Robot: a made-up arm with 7 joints.
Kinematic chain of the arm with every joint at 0, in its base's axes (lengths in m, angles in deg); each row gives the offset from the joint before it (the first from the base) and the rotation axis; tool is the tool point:
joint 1: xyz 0 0 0 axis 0 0.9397 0.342
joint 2: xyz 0 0 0 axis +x
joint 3: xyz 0 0 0 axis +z
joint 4: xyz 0.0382 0 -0.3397 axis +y
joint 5: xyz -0.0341 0 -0.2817 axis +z
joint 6: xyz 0 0 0 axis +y
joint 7: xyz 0 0 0 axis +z
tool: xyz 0 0 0
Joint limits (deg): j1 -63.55..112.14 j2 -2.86..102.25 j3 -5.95..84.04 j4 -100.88..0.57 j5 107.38..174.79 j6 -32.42..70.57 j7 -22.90..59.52
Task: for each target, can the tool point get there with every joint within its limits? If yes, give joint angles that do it. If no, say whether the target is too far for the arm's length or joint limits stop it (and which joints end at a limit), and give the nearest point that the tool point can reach.
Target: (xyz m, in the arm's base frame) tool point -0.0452 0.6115 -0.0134
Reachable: yes | joints 48.72 81.67 39.27 -36.13 151.53 37.09 14.91
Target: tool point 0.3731 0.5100 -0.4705
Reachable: no: too far | nearest point 0.2963 0.4050 -0.3736 | short by 0.162 m
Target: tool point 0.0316 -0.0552 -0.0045
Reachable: no: joint limits stop it (at a limit: joint 1, joint 2, joint 3, joint 4) | nearest point 0.3948 -0.2005 0.0978 | short by 0.404 m
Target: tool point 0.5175 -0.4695 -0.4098
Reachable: no: too far | nearest point 0.5251 -0.1562 -0.2993 | short by 0.332 m
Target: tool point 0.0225 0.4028 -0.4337
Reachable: yes | joints 14.85 26.29 46.74 -51.01 147.90 -22.99 51.12
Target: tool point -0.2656 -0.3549 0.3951
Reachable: no: joint limits stop it (at a limit: joint 1, joint 2, joint 3, joint 4) | nearest point -0.5306 -0.2994 0.1206 | short by 0.386 m
